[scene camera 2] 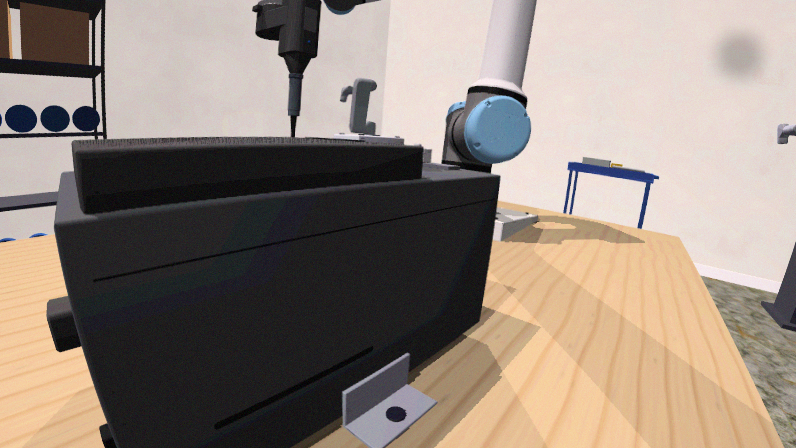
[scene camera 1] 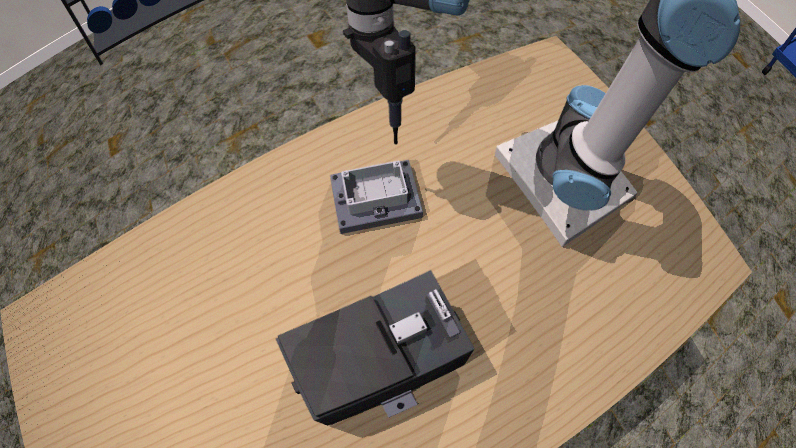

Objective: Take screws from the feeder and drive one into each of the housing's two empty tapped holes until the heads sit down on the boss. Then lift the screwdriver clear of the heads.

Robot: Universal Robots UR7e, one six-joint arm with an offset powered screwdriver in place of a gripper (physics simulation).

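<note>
The screwdriver [scene camera 1: 395, 143] [scene camera 2: 292, 134] is upright in the air, its thin dark bit pointing down, above and slightly behind the housing's back right corner in scene camera 1. No screw shows at the bit tip, though it is small. The light grey open-topped housing [scene camera 1: 364, 207] sits on a dark grey fixture plate [scene camera 1: 362, 225]. Small round features show at its four corner bosses; at this size I cannot tell screw heads from holes. The black screw feeder [scene camera 1: 345, 356] [scene camera 2: 278, 289] stands in front, with a small white block [scene camera 1: 408, 327] on top. In scene camera 2 the feeder hides the housing.
The arm's base plate [scene camera 1: 563, 234] [scene camera 2: 509, 225] is on the table, right of the housing. A silver slotted piece [scene camera 1: 438, 304] stands on the feeder's right end. A grey angle bracket [scene camera 1: 411, 399] [scene camera 2: 375, 395] is at the feeder's near side. A blue side table [scene camera 2: 612, 171] stands in the background.
</note>
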